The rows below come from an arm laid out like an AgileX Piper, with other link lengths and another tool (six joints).
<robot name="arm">
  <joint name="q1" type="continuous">
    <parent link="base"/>
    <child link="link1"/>
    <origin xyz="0 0 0.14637" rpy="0 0 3.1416"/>
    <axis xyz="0 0 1"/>
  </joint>
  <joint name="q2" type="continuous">
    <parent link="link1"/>
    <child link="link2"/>
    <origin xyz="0 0 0" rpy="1.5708 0 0"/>
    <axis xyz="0 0 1"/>
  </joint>
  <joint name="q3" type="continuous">
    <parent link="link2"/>
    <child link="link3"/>
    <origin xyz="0.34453 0.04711 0" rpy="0 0 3.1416"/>
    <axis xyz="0 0 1"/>
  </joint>
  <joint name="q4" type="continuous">
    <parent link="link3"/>
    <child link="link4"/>
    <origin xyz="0.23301 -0.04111 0" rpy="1.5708 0 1.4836"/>
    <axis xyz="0 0 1"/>
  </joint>
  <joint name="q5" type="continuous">
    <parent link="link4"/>
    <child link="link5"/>
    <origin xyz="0 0 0" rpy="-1.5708 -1.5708 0"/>
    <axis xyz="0 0 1"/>
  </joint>
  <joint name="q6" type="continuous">
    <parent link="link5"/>
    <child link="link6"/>
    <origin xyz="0.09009 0 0" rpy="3.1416 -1.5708 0"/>
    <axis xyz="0 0 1"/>
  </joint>
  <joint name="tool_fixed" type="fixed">
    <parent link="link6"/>
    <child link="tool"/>
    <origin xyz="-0.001 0.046 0.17" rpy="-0.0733 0 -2.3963"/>
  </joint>
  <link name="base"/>
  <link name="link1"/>
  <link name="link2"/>
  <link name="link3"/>
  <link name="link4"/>
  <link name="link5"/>
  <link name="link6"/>
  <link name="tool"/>
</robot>
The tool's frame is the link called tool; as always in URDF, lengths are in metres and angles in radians. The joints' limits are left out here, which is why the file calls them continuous.
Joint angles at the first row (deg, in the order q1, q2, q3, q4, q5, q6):
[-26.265 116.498 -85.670 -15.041 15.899 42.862]
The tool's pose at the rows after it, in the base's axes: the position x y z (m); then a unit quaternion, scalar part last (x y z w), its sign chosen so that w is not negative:
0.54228 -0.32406 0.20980 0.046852 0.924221 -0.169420 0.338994
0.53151 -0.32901 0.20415 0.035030 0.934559 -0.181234 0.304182
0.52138 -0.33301 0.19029 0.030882 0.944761 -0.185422 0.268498
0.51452 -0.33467 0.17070 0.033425 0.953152 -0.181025 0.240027
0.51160 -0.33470 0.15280 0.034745 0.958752 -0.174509 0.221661
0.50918 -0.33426 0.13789 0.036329 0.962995 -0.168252 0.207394
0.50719 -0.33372 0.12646 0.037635 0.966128 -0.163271 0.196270
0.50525 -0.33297 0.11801 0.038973 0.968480 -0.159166 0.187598
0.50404 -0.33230 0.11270 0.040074 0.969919 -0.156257 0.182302
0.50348 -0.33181 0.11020 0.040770 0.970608 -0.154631 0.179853
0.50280 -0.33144 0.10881 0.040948 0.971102 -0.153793 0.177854
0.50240 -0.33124 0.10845 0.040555 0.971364 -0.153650 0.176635
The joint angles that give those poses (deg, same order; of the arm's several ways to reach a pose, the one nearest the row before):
[-26.537 115.948 -86.879 -17.052 20.710 41.628]
[-26.738 115.963 -87.844 -19.019 25.057 40.469]
[-26.825 116.741 -88.501 -20.567 28.822 40.136]
[-26.825 118.152 -88.726 -21.183 31.132 40.407]
[-26.820 119.617 -88.765 -21.162 32.076 40.423]
[-26.819 120.848 -88.762 -20.997 32.723 40.425]
[-26.808 121.813 -88.803 -20.839 33.264 40.418]
[-26.789 122.489 -88.802 -20.671 33.738 40.417]
[-26.769 122.911 -88.802 -20.511 34.036 40.418]
[-26.750 123.105 -88.803 -20.394 34.190 40.417]
[-26.735 123.180 -88.771 -20.354 34.342 40.400]
[-26.721 123.185 -88.770 -20.354 34.472 40.339]

